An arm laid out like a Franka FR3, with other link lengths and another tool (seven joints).
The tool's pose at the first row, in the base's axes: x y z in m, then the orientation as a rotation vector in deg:
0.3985, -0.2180, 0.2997, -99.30, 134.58, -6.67
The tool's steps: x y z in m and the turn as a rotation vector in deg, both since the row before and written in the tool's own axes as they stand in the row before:
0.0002, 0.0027, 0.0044, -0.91, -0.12, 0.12
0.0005, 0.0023, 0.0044, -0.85, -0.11, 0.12
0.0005, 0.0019, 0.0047, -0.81, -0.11, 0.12
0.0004, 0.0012, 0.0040, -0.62, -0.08, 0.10
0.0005, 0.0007, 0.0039, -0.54, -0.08, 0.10
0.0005, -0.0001, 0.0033, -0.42, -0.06, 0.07
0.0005, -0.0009, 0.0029, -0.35, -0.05, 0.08
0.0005, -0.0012, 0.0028, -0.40, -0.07, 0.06
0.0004, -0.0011, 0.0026, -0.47, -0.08, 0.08
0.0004, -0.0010, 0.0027, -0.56, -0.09, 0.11
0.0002, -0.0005, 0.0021, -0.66, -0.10, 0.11
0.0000, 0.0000, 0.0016, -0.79, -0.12, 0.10
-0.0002, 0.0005, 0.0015, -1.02, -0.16, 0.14
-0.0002, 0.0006, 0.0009, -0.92, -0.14, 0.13
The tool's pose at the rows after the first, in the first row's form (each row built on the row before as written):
0.3969, -0.2171, 0.2949, -99.53, 135.01, -5.49
0.3955, -0.2166, 0.2901, -99.73, 135.41, -4.38
0.3945, -0.2161, 0.2851, -99.91, 135.79, -3.32
0.3940, -0.2158, 0.2809, -100.04, 136.09, -2.50
0.3939, -0.2157, 0.2769, -100.13, 136.35, -1.78
0.3944, -0.2159, 0.2736, -100.21, 136.55, -1.22
0.3956, -0.2164, 0.2708, -100.25, 136.73, -0.75
0.3970, -0.2170, 0.2681, -100.32, 136.90, -0.20
0.3983, -0.2174, 0.2656, -100.40, 137.11, 0.44
0.3995, -0.2178, 0.2630, -100.47, 137.37, 1.20
0.4002, -0.2179, 0.2609, -100.58, 137.66, 2.10
0.4004, -0.2177, 0.2593, -100.74, 137.98, 3.17
0.4001, -0.2172, 0.2578, -100.93, 138.39, 4.57
0.3997, -0.2167, 0.2569, -101.09, 138.76, 5.83

